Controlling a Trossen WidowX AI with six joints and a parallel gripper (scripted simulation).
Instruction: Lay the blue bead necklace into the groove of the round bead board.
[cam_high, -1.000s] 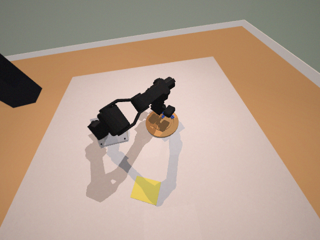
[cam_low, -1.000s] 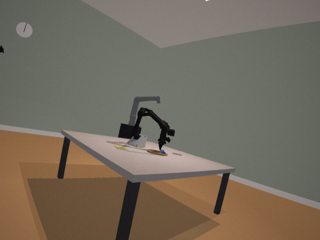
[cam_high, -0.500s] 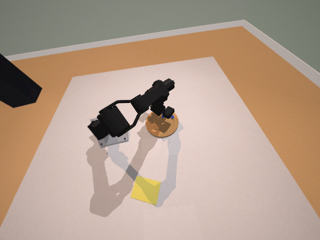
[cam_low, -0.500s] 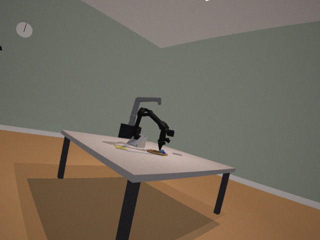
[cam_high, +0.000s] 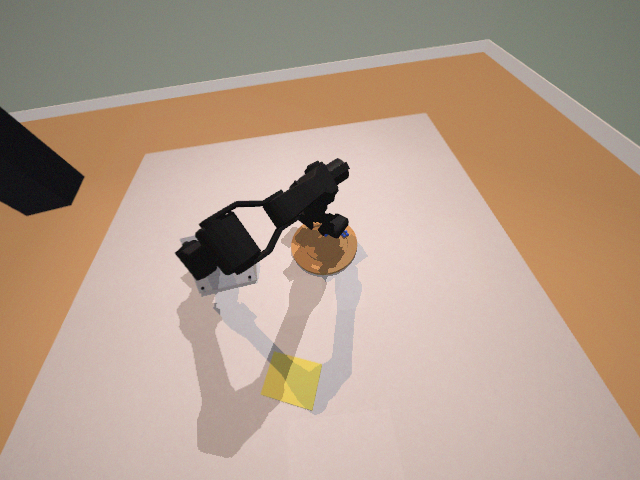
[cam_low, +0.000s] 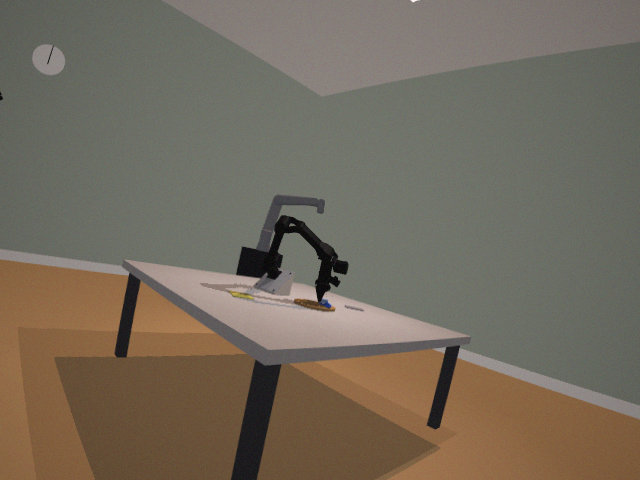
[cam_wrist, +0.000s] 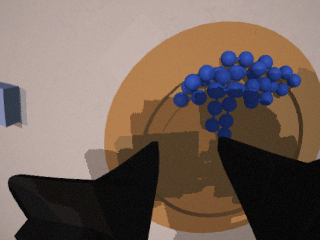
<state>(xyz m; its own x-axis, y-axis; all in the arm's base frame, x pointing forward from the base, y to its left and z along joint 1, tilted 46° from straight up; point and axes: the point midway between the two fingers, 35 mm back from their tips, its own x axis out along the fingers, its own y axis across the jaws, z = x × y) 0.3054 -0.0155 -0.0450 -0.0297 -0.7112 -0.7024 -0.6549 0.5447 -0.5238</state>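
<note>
My gripper tip is now 4 cm to the left of the round bead board, 1 cm short of it and 1 cm above it. Round my gripper tip: yellow square patch 36 cm to the right, 15 cm behind, 2 cm below; flat grey tile 27 cm to the left, 5 cm ahead, 2 cm below; light blue cube 16 cm to the left, 8 cm behind, 1 cm below.
</note>
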